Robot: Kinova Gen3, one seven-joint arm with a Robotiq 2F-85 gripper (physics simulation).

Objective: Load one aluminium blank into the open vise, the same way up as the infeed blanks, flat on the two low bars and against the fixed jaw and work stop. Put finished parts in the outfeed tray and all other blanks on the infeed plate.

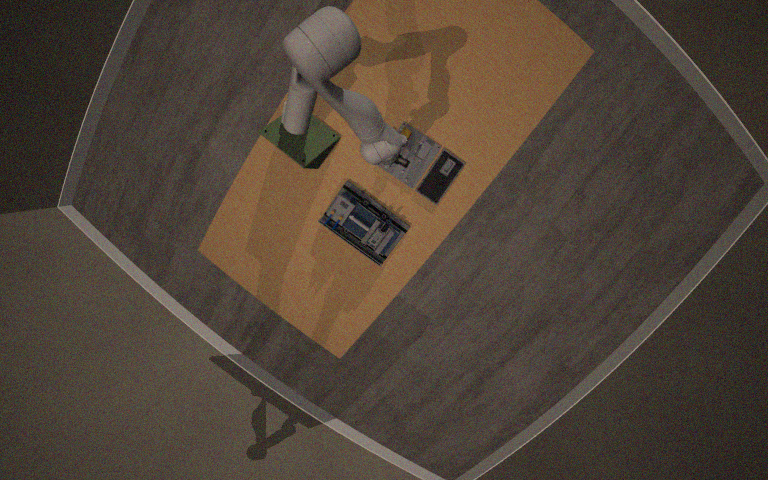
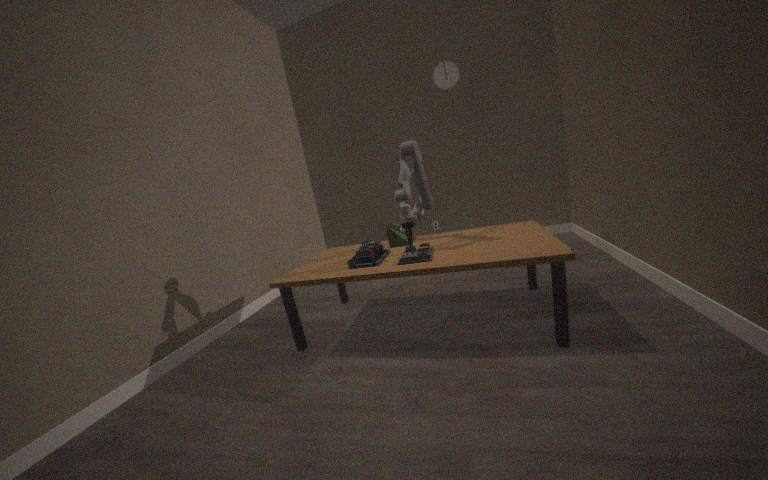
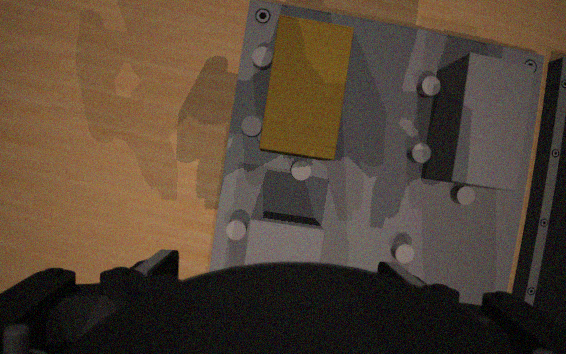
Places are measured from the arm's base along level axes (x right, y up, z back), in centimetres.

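Pixels of known places: gripper, between the fingertips: (image 2: 411, 244); arm's base, origin of its link: (image 1: 296, 125) (image 2: 404, 232).
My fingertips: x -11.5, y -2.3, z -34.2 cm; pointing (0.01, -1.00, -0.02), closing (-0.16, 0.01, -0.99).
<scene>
For each thing: its top centre in the pictures, then the offset to it from my fingertips. "pt": a spot on its surface instead.
- grey aluminium blank, centre of its top: (image 3: 278, 290) dy -0.7, dx +0.7, dz -0.2 cm
- yellow block, centre of its top: (image 3: 307, 87) (image 1: 403, 136) dy -0.7, dx -8.4, dz +0.6 cm
- second grey blank, centre of its top: (image 3: 494, 122) (image 1: 423, 150) dy -0.7, dx -9.0, dz -8.3 cm
- vise, centre of its top: (image 1: 360, 227) (image 2: 367, 245) dy +4.8, dx +26.3, dz -7.4 cm
- black outfeed tray, a spot on its surface: (image 1: 434, 187) pt dy -4.5, dx -1.0, dz -19.9 cm
- small grey part, centre of its top: (image 1: 448, 167) (image 2: 421, 252) dy -1.0, dx -9.8, dz -18.8 cm
My gripper (image 3: 277, 279) (image 1: 401, 161) (image 2: 409, 239) is open and empty. It hangs just above the grey infeed plate (image 3: 360, 105) (image 1: 412, 179) (image 2: 416, 258). A grey aluminium blank (image 3: 283, 242) with a dark recess at its far end lies on the plate between my fingers' line. A yellow block (image 3: 306, 88) (image 1: 406, 131) lies beyond it between pins. A second grey blank (image 3: 443, 133) (image 1: 424, 150) lies at the right of the plate. The vise (image 1: 364, 223) (image 2: 369, 253) stands apart on the table; I cannot tell what sits in its jaws.
A black outfeed tray (image 1: 434, 187) lies beside the infeed plate and holds a small grey part (image 1: 448, 166). Round pins (image 3: 300, 171) stand up from the plate around the blocks. The arm's green base (image 1: 308, 143) is at the table's far side.
</scene>
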